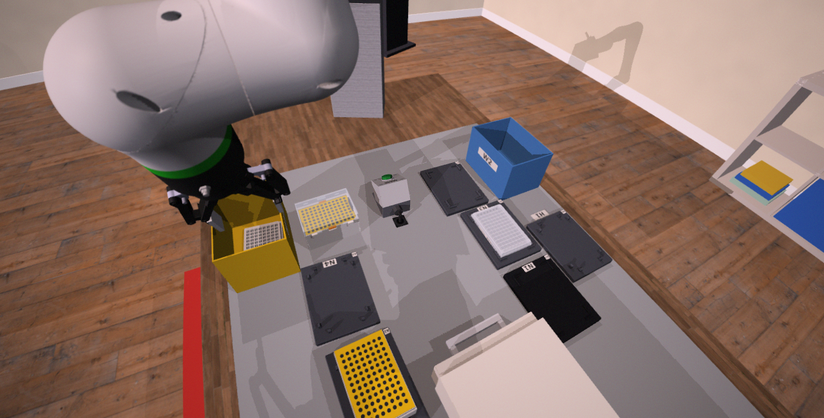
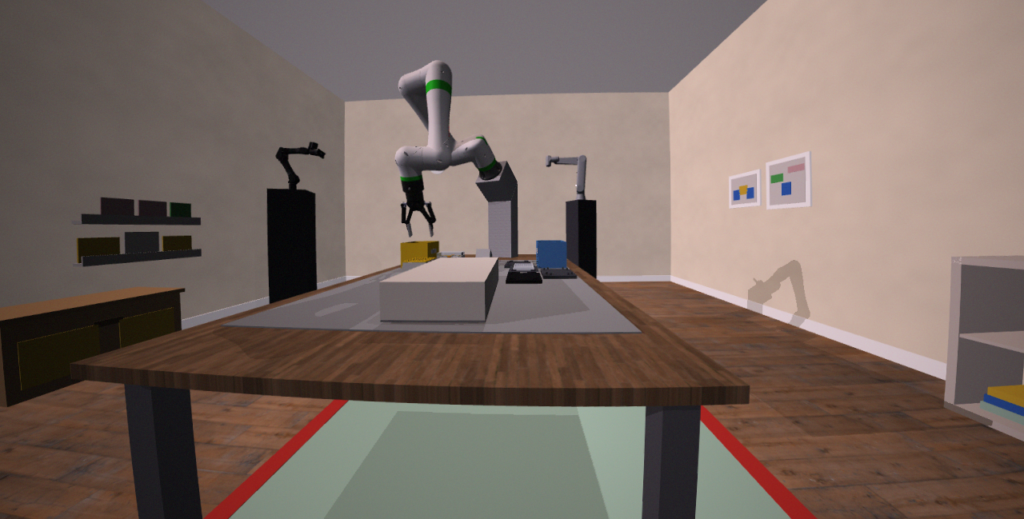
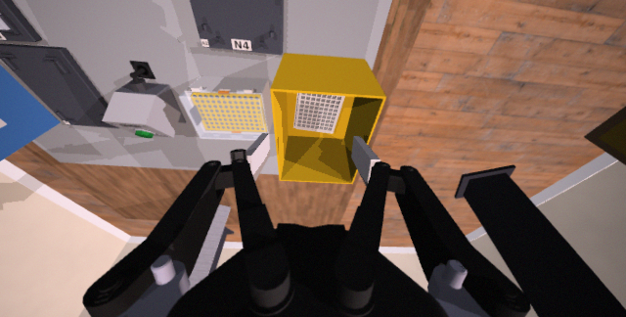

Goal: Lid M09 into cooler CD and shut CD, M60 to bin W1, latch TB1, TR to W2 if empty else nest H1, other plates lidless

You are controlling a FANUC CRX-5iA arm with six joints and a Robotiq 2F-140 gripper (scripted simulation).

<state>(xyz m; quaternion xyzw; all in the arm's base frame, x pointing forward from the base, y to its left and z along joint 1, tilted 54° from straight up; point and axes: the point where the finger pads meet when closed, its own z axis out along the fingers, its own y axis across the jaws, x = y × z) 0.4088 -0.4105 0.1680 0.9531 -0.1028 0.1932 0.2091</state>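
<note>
My gripper is now 32 cm short of the yellow tip rack TR, 12 cm above it and 2 cm to the left of it. From my hand the other things lie so: white assay plate: 16 cm below, 4 cm behind; then yellow bin W1: 13 cm below, 5 cm behind; then nest N4: 17 cm below, 16 cm ahead, 5 cm to the left.
</note>
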